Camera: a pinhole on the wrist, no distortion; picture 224 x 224 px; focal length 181.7 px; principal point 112.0 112.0 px. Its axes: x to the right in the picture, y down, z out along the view. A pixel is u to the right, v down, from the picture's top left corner.
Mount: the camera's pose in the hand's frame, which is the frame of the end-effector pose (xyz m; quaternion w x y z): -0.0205 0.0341 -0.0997 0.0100 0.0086 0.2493 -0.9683
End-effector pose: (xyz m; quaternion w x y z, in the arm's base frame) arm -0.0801 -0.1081 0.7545 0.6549 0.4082 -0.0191 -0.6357
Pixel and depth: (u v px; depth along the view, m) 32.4 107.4 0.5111
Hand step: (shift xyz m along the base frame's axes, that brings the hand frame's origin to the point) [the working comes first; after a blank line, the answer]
In the camera's frame: -0.2239 -0.0129 0.5111

-0.3194 -0.3223 0.0310
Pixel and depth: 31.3 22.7 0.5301
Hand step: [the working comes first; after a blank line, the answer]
In the camera's frame: -0.2354 -0.2605 0.5301

-0.2228 -0.4259 0.2352
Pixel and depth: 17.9 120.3 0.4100
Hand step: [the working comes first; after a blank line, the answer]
In the camera's frame: -0.2123 0.0187 0.4100

-0.2475 -0.2640 -0.0219
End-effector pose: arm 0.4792 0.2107 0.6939 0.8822 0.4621 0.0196 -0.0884
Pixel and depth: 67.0 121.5 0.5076
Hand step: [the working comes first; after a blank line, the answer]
In the camera's frame: -0.1257 0.0265 0.5076

0.0420 -0.4173 -0.0088
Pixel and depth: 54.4 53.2 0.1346
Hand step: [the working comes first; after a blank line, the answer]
In the camera's frame: -0.0427 -0.0436 0.1346

0.0187 -0.0311 0.0271
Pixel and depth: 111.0 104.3 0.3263
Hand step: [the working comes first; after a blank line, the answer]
In the camera's frame: -0.0018 -0.0138 0.3263

-0.0509 -0.2167 0.0225
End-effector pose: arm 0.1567 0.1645 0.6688 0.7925 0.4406 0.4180 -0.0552
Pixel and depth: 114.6 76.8 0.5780
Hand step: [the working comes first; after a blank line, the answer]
In the camera's frame: 0.0083 -0.1120 0.5780

0.1909 -0.4425 0.0519
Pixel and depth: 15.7 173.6 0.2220
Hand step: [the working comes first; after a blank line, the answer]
In the camera's frame: -0.1177 0.0753 0.2220

0.0369 -0.1014 -0.1420
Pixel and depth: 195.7 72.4 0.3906
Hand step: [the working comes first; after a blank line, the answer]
In the camera's frame: 0.1799 -0.0851 0.3906

0.0005 -0.3163 0.1665
